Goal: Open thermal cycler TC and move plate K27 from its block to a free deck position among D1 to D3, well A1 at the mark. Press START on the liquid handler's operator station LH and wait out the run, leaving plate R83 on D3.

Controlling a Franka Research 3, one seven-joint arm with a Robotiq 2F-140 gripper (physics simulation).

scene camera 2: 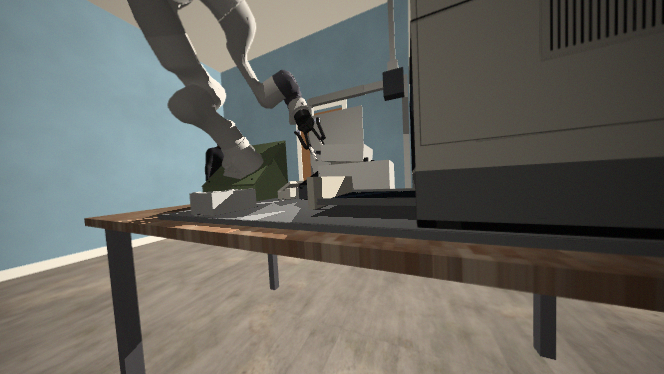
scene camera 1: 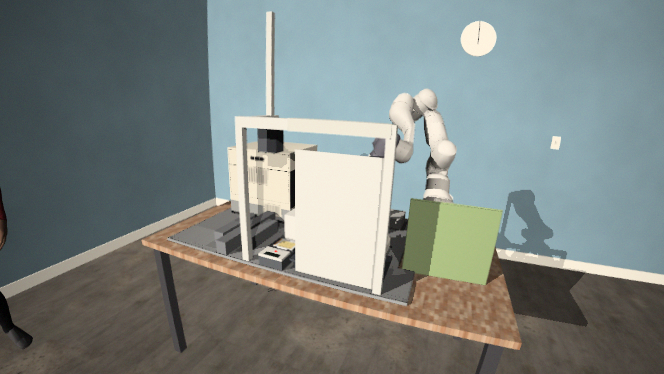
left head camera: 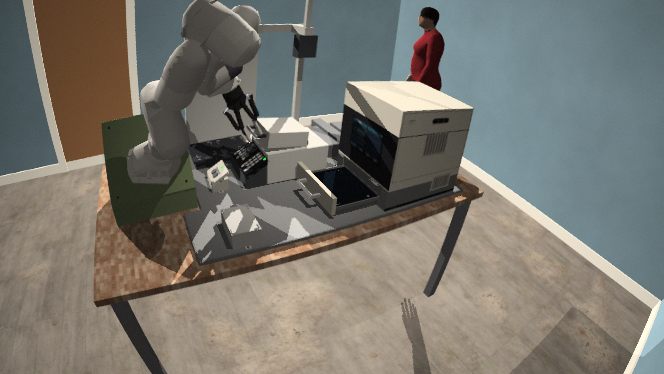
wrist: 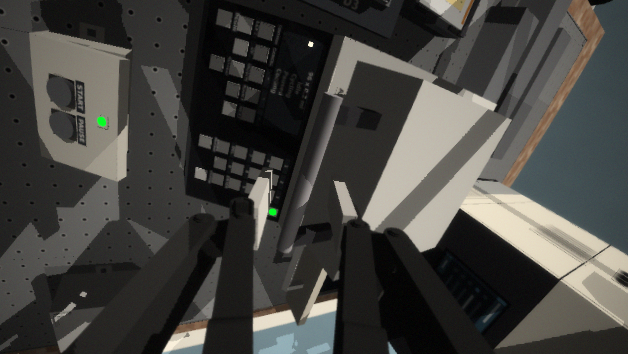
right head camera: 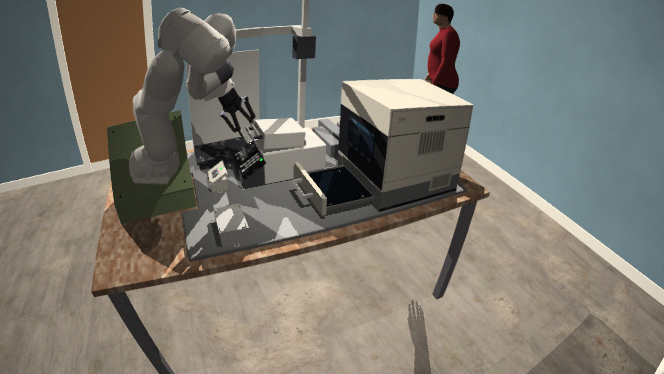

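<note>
The thermal cycler TC [left head camera: 295, 165] [right head camera: 287, 164] has a white body, a black keypad panel [wrist: 240, 100] with a green light and a closed white lid [left head camera: 284, 132] [right head camera: 282, 134] [wrist: 425, 145]. Its grey bar handle [wrist: 312, 165] runs along the lid's front. My gripper [left head camera: 252, 131] [right head camera: 251, 131] [wrist: 301, 187] is part-way open and empty at the handle's near end; the bar shows between the fingers in the wrist view. Operator station LH [left head camera: 217, 172] [right head camera: 217, 172] [wrist: 80, 105] has START and PAUSE buttons and a green light. The D3 label [wrist: 351, 4] shows at the wrist view's top. Plates K27 and R83 cannot be identified.
A large cream instrument [left head camera: 435, 150] [right head camera: 430, 150] stands right of the cycler, its drawer [left head camera: 317, 187] [right head camera: 311, 187] pulled out. A low pale box [left head camera: 241, 220] [right head camera: 231, 219] stands near the front edge. A white upright panel [scene camera 1: 340, 215] and a gantry frame [scene camera 1: 315, 125] stand at the back.
</note>
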